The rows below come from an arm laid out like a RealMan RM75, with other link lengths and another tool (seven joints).
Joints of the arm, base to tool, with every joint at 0 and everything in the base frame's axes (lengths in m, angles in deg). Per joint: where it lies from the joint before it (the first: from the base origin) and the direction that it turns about. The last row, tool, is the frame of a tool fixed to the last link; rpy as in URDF.
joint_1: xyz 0 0 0.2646 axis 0 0 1
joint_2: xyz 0 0 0 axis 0 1 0
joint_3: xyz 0 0 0.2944 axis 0 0 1
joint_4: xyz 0 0 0 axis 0 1 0
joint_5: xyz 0 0 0.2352 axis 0 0 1
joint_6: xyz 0 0 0 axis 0 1 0
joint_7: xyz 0 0 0.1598 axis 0 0 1
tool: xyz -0.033 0.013 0.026 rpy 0 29.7 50.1
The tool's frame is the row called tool.
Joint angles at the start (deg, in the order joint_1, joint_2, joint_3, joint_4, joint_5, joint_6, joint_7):
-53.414, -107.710, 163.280, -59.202, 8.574, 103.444, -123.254
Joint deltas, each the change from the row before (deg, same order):
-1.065, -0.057, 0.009, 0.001, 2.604, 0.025, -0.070
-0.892, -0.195, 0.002, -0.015, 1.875, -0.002, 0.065
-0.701, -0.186, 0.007, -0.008, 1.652, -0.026, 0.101
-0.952, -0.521, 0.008, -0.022, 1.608, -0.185, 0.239
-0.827, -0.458, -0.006, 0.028, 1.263, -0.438, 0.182
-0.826, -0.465, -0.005, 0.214, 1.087, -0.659, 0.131
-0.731, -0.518, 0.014, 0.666, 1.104, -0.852, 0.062
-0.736, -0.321, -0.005, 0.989, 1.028, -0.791, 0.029
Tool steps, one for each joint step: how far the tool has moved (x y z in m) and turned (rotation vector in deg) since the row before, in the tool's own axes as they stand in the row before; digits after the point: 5 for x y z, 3 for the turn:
0.00148, 0.00144, 0.00131, -0.857, -1.935, -0.171
0.00151, 0.00164, 0.00221, -0.813, -1.348, 0.026
0.00072, 0.00153, 0.00149, -0.692, -1.242, 0.015
0.00153, 0.00249, 0.00458, -1.003, -1.144, 0.299
0.00143, 0.00126, 0.00430, -0.654, -0.941, 0.418
0.00165, 0.00075, 0.00522, -0.605, -0.812, 0.523
0.00056, 0.00141, 0.00669, -0.870, -0.846, 0.412
0.00142, 0.00096, 0.00671, -1.020, -0.686, 0.435

